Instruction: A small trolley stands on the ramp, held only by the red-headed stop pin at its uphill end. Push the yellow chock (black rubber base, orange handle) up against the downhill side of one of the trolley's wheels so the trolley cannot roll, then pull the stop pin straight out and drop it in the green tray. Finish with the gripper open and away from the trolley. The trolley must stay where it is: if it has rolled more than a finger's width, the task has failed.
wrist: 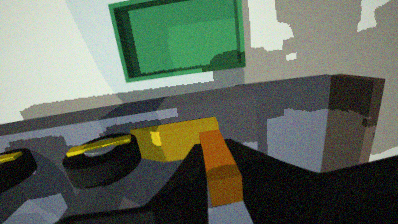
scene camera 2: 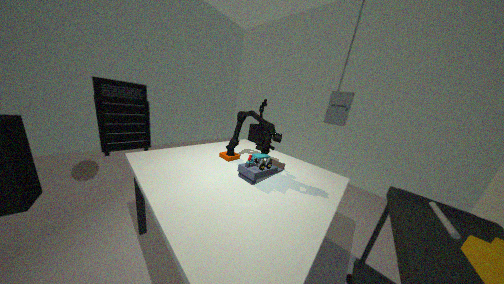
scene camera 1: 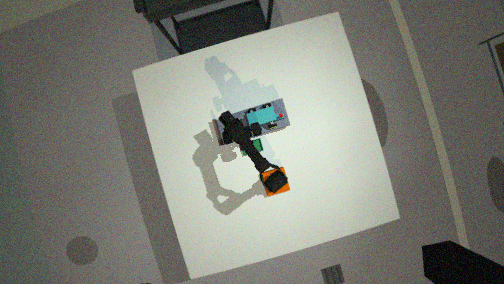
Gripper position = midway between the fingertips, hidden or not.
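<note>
You'd find my gripper (wrist: 212, 148) in there, along with a yellow chock (wrist: 170, 142), and there's a brown ramp lip (wrist: 354, 103) too.
</note>
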